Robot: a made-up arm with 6 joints.
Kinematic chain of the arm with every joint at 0, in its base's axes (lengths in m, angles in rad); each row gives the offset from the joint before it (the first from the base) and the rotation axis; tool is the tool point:
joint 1: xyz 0 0 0.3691 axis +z
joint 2: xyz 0.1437 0 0 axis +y
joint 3: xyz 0 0 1.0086 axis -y
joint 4: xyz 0 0 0.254 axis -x
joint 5: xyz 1.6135 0 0 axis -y
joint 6: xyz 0.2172 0 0 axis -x
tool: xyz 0 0 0
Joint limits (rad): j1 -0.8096..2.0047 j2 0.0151..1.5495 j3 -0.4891..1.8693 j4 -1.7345..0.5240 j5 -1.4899..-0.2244 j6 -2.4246..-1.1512
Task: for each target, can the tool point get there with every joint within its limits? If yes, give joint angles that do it. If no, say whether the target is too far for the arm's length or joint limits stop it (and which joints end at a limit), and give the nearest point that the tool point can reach.
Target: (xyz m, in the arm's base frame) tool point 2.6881 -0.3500 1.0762
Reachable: yes | joints -0.1460 0.8524 0.7908 -0.4232 -0.5266 -2.3214
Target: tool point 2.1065 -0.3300 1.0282
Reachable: yes | joints -0.2159 0.2446 -0.0285 -0.9496 -0.8180 -1.4222
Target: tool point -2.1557 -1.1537 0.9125
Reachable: no: joint limits stop it (at a limit: joint 2, joint 3, joint 4, joint 5) | nearest point -0.5407 -0.2894 2.8627 | short by 2.676 m
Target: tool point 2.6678 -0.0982 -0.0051
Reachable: yes | joints -0.0710 1.1017 0.5010 -1.3497 -0.4453 -1.7196
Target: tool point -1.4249 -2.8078 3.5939
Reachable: no: too far | nearest point -0.2794 -0.5506 3.0221 | short by 2.595 m
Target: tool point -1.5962 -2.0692 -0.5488
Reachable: no: joint limits stop it (at a limit: joint 1, joint 3, joint 4, joint 5) | nearest point 0.2963 -0.4680 -1.0783 | short by 2.535 m
